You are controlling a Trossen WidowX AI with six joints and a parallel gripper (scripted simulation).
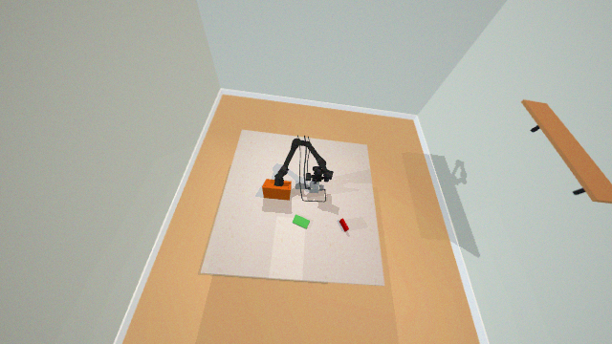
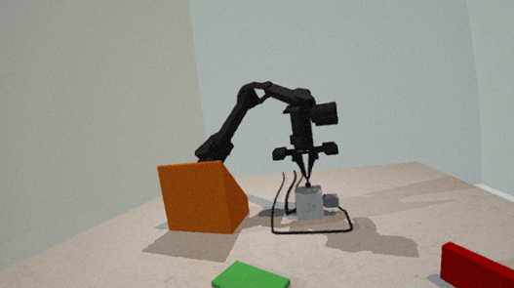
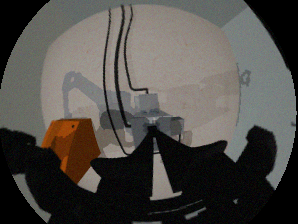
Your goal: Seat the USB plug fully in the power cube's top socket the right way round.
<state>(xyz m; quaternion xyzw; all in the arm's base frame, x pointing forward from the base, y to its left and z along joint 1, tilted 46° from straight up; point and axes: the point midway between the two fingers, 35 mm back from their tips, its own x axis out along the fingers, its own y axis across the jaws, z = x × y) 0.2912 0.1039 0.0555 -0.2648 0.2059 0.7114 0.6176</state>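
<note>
My gripper tip is 2 cm above the black USB plug. The rest, counted from my gripper tip: green flat tile (33 cm to the right, 10 cm below, 6 cm behind); then red block (31 cm to the right, 28 cm ahead, 7 cm below).
</note>
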